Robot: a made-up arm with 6 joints. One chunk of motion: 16 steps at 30 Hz.
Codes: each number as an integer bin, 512 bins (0 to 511) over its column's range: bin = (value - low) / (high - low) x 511, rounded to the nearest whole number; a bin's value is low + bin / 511 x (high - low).
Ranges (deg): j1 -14..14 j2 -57..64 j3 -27..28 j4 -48..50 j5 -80..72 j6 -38..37
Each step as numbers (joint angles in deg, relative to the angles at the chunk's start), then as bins.
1 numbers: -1.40 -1.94 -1.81 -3.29 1.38 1.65
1 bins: 230 233 234 233 274 270
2 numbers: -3.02 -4.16 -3.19 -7.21 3.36 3.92
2 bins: 200 223 221 213 280 286
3 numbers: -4.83 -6.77 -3.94 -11.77 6.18 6.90
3 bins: 167 212 214 189 290 306
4 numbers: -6.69 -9.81 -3.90 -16.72 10.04 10.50
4 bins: 133 199 215 163 303 330
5 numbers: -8.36 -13.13 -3.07 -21.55 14.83 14.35
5 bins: 103 185 222 138 319 357
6 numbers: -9.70 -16.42 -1.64 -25.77 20.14 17.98
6 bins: 78 171 236 116 337 381
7 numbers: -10.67 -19.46 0.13 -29.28 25.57 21.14
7 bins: 61 159 252 98 355 403
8 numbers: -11.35 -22.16 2.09 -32.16 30.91 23.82
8 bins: 48 147 270 83 373 421
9 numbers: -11.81 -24.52 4.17 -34.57 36.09 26.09
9 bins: 40 137 290 70 390 437
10 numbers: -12.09 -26.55 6.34 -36.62 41.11 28.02
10 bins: 35 129 310 59 407 450
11 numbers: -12.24 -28.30 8.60 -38.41 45.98 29.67
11 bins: 32 121 331 50 424 461
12 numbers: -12.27 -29.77 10.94 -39.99 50.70 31.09
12 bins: 32 115 352 42 439 471
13 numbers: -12.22 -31.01 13.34 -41.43 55.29 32.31
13 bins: 32 110 375 34 455 479
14 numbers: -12.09 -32.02 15.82 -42.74 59.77 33.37
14 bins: 35 105 398 27 470 486
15 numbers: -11.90 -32.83 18.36 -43.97 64.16 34.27
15 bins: 38 102 421 21 485 492
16 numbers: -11.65 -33.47 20.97 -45.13 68.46 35.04
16 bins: 43 99 446 15 499 498
